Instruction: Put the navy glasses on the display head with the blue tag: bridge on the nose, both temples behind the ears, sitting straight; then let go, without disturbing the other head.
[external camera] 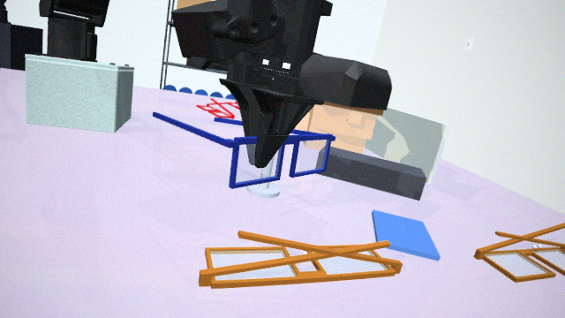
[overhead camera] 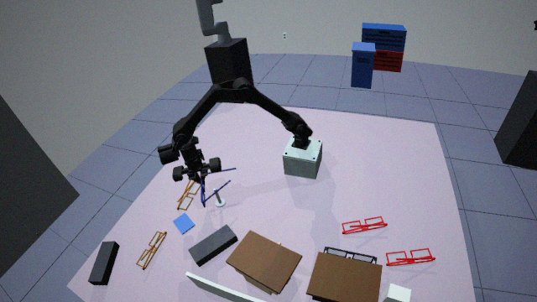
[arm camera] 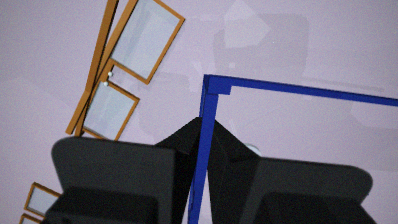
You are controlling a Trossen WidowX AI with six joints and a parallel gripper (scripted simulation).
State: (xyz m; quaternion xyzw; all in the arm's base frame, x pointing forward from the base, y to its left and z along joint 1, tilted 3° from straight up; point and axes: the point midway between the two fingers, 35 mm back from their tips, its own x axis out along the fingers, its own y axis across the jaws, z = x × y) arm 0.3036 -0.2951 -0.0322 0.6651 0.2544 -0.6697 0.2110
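My gripper tip is 8 cm to the right of the white post, 3 cm above it and 2 cm short of it. Round my gripper tip: white panel (50 cm to the left, 30 cm ahead); then blue tag (16 cm ahead, 5 cm below); then display head (38 cm to the left, 17 cm ahead).
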